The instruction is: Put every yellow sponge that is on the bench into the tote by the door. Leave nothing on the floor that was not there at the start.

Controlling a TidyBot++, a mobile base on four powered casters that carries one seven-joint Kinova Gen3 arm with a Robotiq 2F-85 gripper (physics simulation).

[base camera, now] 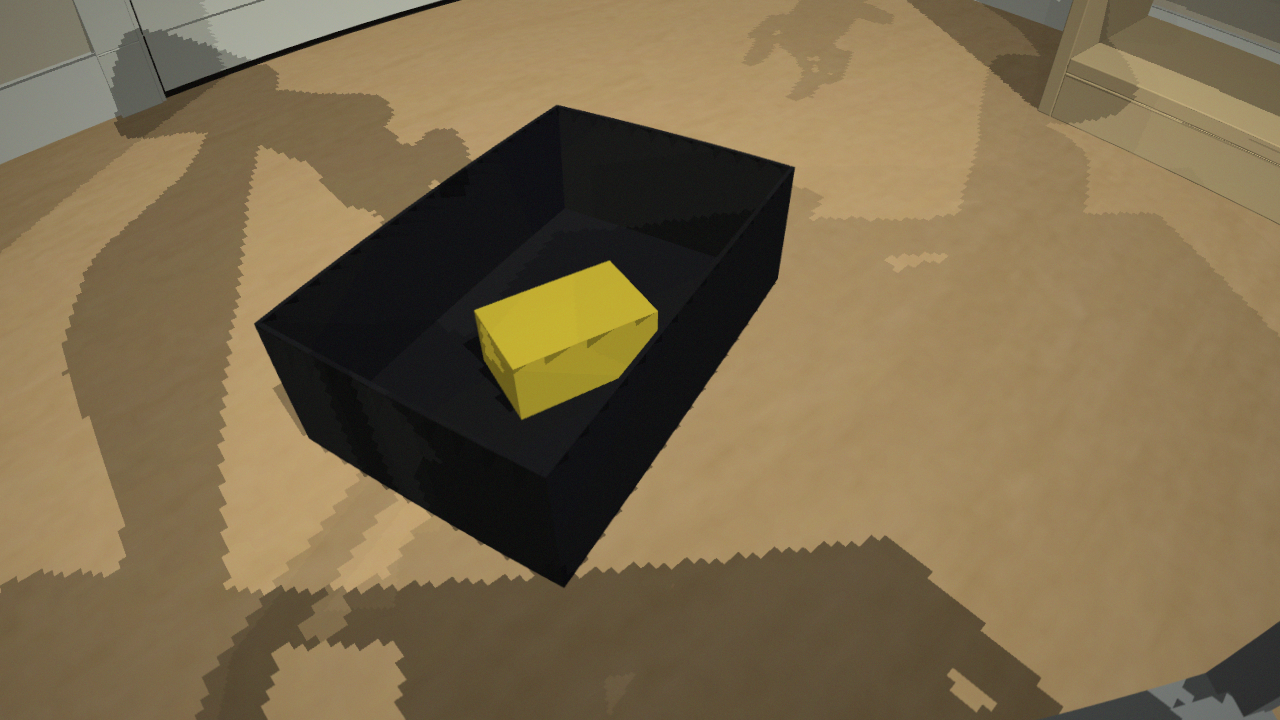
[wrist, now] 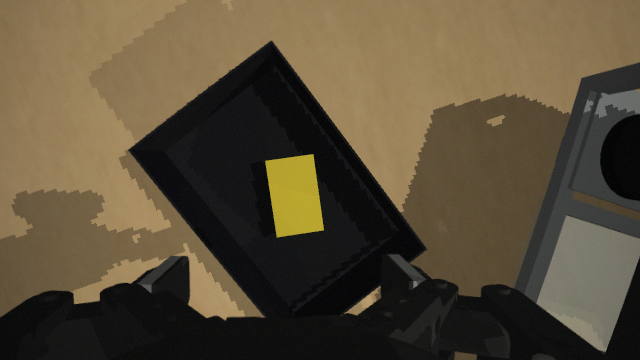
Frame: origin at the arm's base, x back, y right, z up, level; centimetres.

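Where they show: gripper, fingertip midpoint: (wrist: 287,276).
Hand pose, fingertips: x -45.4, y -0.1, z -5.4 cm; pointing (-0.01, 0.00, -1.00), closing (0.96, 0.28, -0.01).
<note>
Things, the pixels of their centre, and the offset from my fingertips.
- yellow sponge at the middle of its body: (base camera: 567,336) (wrist: 294,194) dy +0.3, dx +0.3, dz -31.6 cm
- black tote at the middle of its body: (base camera: 557,295) (wrist: 284,196) dy -0.1, dx -1.0, dz -29.2 cm
A yellow sponge (base camera: 563,317) (wrist: 295,196) lies on the floor of the black tote, apart from the tote's end walls. The black tote (base camera: 429,465) (wrist: 165,185) stands open-topped on the brown floor. My gripper (wrist: 287,276) is open and empty, its two fingers wide apart at the bottom of the wrist view. It hangs above the tote, and the sponge shows beyond the fingertips. The gripper does not show in the base camera view. The bench does not show clearly in either view.
A light wooden shelf unit (base camera: 1163,147) stands at the top right of the base view. A pale panelled wall or door (base camera: 268,35) is at the top left. Part of the grey mobile base (wrist: 547,200) shows at the right of the wrist view. Shadows fall across the floor.
</note>
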